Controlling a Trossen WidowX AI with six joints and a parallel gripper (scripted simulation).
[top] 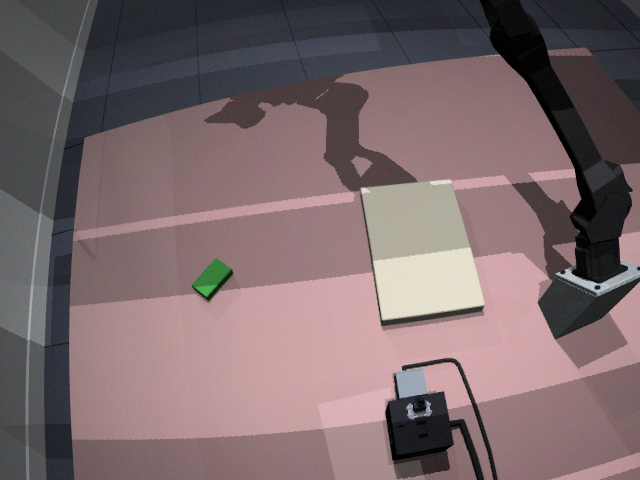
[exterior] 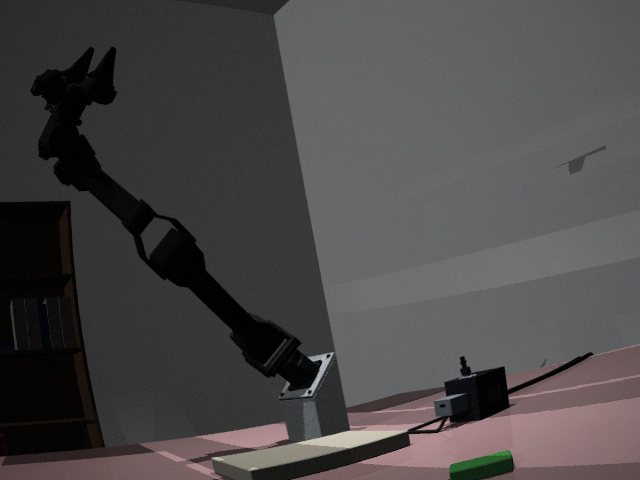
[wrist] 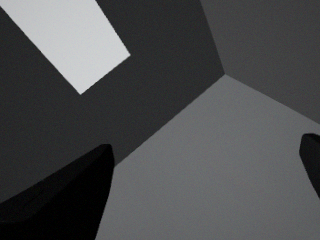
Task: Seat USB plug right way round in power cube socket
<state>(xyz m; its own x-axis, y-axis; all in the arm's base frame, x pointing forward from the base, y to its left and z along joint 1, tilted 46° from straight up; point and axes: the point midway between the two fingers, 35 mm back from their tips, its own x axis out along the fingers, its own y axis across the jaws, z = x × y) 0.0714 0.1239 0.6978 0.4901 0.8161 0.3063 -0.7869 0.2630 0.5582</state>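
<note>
The USB plug lies 26 cm ahead of my gripper tip, 46 cm to the left of it and 64 cm below it. Round my gripper tip: beige slab (14 cm ahead, 21 cm to the left, 72 cm below); then green block (48 cm ahead, 14 cm to the left, 73 cm below).
</note>
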